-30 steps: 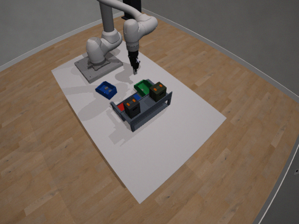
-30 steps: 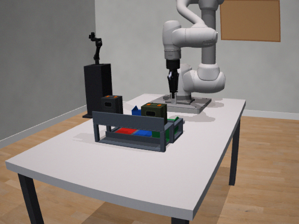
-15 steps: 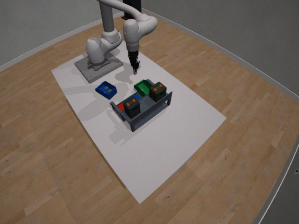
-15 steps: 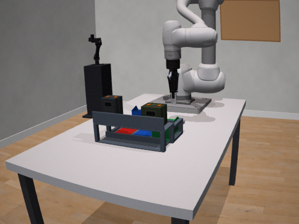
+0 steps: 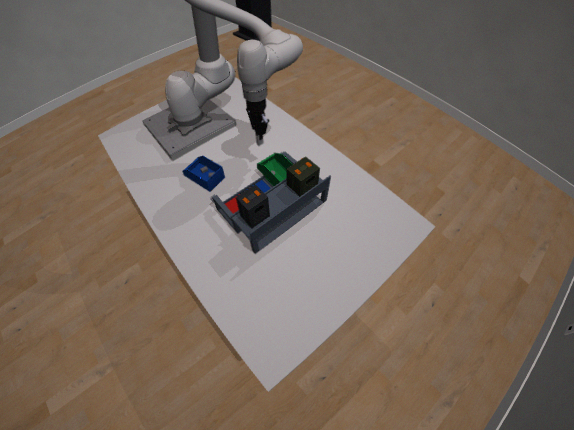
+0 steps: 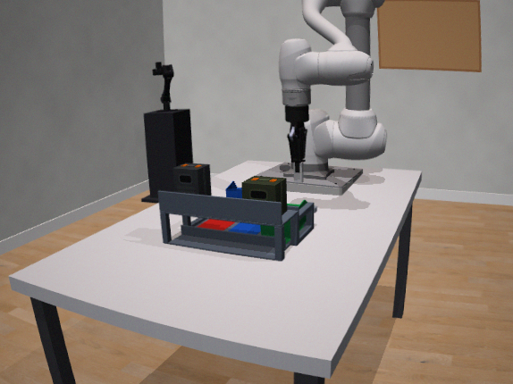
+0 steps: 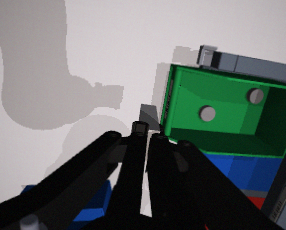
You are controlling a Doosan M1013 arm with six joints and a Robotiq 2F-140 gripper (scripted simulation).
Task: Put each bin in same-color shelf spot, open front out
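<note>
My hand is 120 mm short of the green bin, 10 mm to the left of it and 100 mm above it. Also, from my hand: blue bin: 130 mm behind, 240 mm to the right, 120 mm below; then red mark: 160 mm ahead, 240 mm to the right, 150 mm below; then blue mark: 170 mm ahead, 120 mm to the right, 150 mm below.
</note>
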